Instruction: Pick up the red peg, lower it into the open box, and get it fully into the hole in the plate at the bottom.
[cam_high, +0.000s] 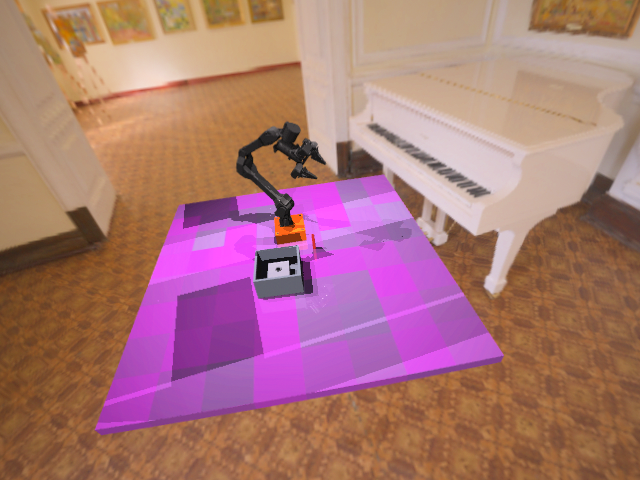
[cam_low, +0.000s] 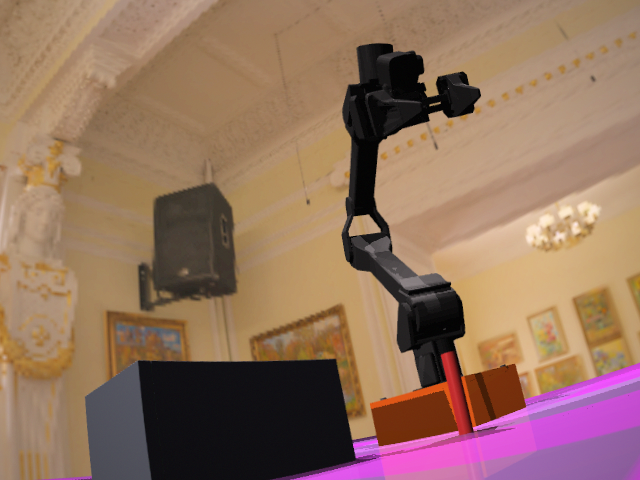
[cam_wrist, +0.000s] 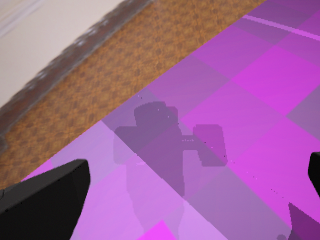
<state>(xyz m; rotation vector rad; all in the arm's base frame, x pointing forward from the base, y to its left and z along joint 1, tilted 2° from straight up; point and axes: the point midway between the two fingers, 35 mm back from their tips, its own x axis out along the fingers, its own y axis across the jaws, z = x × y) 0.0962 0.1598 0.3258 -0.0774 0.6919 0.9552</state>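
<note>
The red peg is 50 mm ahead of my gripper tip, 80 mm to the right of it and 320 mm below it. The rest, counted from my gripper tip: plate: 210 mm ahead, 260 mm to the right, 320 mm below; then grey box: 210 mm ahead, 260 mm to the right, 340 mm below.
</note>
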